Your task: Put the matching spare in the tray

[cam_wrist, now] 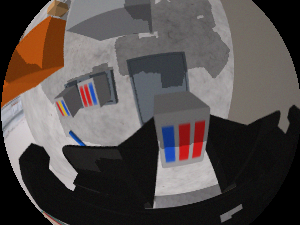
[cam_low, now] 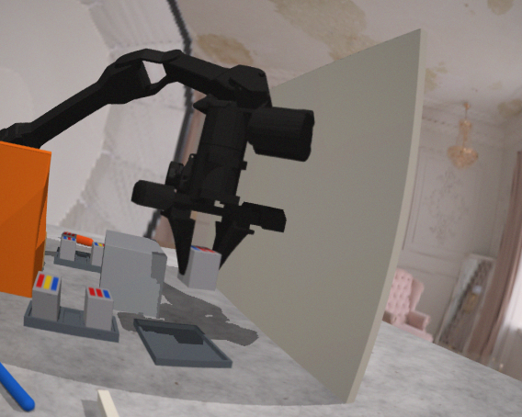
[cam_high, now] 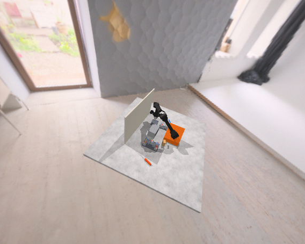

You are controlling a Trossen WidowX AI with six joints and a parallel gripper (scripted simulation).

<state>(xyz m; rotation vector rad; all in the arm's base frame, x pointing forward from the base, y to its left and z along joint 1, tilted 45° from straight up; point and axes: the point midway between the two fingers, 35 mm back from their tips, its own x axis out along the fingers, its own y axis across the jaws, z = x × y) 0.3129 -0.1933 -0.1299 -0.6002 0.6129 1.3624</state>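
My gripper tip is 1 cm past the dark grey tray, 1 cm to the right of it and 10 cm above it. Round my gripper tip: blue pen: 24 cm behind, 10 cm to the right, 10 cm below; then spare block: 2 cm above; then grey mounted unit: 3 cm behind, 21 cm to the left, 5 cm below.
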